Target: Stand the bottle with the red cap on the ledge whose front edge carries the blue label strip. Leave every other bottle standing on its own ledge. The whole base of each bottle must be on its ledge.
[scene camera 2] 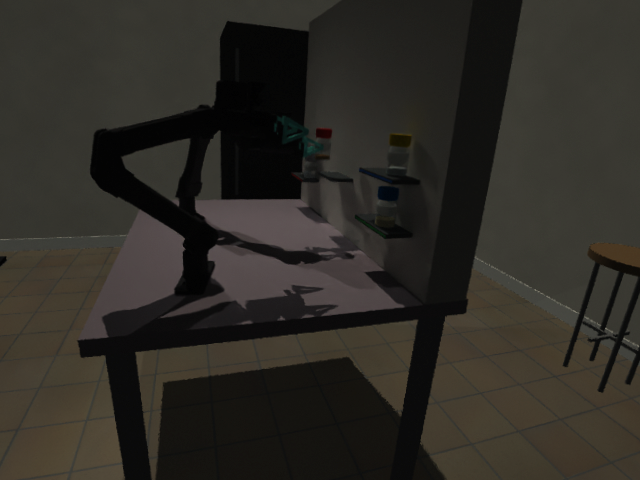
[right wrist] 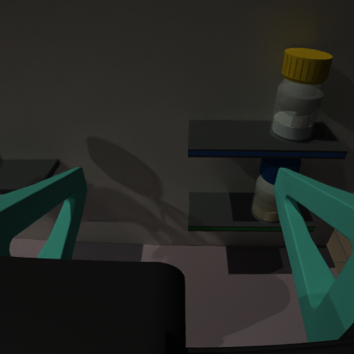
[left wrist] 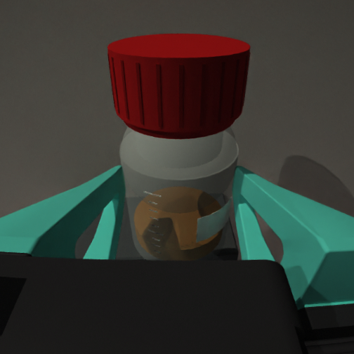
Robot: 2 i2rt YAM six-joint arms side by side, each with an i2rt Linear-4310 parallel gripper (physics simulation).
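Frame: origin at the left arm's base, x ahead, y left, z up, level; centimetres.
Seen in the pictures: left gripper, fingertip midpoint: (scene camera 2: 321, 146); right gripper, fingertip midpoint: (scene camera 2: 302, 130); right arm's base at its link origin: (scene camera 2: 196, 277).
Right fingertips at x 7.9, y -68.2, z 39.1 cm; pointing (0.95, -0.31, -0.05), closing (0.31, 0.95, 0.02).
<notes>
A point is followed by its place in that frame.
The red-capped bottle (scene camera 2: 323, 149) {z 32.2, x 29.7, y -50.8 cm} (left wrist: 178, 95) is upright between the fingers of my left gripper (left wrist: 178, 176), a little above a plain dark ledge (scene camera 2: 337, 176) {z 22.6, x 37.0, y -50.8 cm} (left wrist: 126, 239). The ledge with the blue strip (scene camera 2: 369, 172) {z 29.2, x 21.8, y -80.9 cm} (right wrist: 227, 136) carries the yellow-capped bottle (scene camera 2: 398, 155) {z 35.0, x 21.5, y -90.7 cm} (right wrist: 298, 102) upright towards its right end; its left part is bare. The blue-capped bottle (scene camera 2: 386, 208) {z 21.2, x 20.6, y -89.5 cm} (right wrist: 272, 170) stands on the green-strip ledge (scene camera 2: 368, 222) {z 15.4, x 21.8, y -82.5 cm} (right wrist: 212, 209) below. My right gripper (right wrist: 180, 177) is open and empty, in front of the panel left of these ledges. In the scene view the teal fingers overlap.
A red-strip ledge (scene camera 2: 298, 176) {z 15.3, x 49.5, y -9.6 cm} with another bottle (scene camera 2: 310, 168) {z 20.3, x 49.5, y -18.4 cm}, partly hidden, is at the far end. The upright panel (scene camera 2: 382, 77) {z 55.3, x 34.3, y -70.4 cm} backs the ledges. The table (scene camera 2: 268, 227) {z 0.0, x 21.1, y -30.5 cm} lies below. A dark cabinet (scene camera 2: 263, 46) and a stool (scene camera 2: 617, 255) stand beyond the table.
</notes>
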